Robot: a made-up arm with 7 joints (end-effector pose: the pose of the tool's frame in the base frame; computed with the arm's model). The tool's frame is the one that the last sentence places.
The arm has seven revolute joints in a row. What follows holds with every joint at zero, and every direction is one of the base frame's. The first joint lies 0.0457 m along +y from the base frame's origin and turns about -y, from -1.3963 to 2 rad. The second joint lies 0.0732 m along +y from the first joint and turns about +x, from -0.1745 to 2 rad. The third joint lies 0.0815 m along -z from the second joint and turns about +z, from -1.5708 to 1.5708 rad. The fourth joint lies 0.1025 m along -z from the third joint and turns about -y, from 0 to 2.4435 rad. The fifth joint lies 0.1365 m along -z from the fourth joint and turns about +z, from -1.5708 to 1.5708 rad. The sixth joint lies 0.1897 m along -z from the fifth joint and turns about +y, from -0.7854 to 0.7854 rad. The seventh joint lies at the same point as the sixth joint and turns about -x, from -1.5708 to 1.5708 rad. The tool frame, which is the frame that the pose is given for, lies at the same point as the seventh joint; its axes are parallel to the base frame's.
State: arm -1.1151 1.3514 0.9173 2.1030 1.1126 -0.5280 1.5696
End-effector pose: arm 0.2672 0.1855 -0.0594 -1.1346 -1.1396 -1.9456
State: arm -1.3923 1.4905 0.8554 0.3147 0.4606 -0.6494 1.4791
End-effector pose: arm 0.0475 0.6176 -0.0587 -0.0992 -0.0278 -0.8444
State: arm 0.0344 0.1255 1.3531 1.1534 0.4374 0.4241 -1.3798
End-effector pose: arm 0.0739 0.4474 -0.2749 1.2202 0.2565 1.9959
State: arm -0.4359 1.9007 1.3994 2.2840 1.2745 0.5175 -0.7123
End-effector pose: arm 0.1312 0.0123 0.1821 0.6894 -2.3089 -0.5315
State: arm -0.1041 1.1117 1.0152 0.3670 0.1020 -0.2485 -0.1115
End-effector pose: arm 0.0482 0.6009 -0.1330 1.3838 -1.0326 0.6645
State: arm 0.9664 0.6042 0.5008 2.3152 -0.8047 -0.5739 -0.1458
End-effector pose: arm 0.0407 0.1927 0.2277 -1.7090 1.6517 0.2468
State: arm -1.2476 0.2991 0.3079 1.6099 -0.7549 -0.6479 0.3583
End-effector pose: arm -0.0289 0.2638 -0.3373 -0.1432 -0.6210 -1.2573
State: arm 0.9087 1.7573 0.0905 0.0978 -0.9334 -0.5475 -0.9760
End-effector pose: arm -0.0571 0.6182 0.0847 2.6952 -0.6105 -0.1865
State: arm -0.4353 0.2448 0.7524 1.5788 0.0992 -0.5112 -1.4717
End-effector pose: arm 0.1645 0.3791 -0.2110 1.8618 -1.4291 1.4658
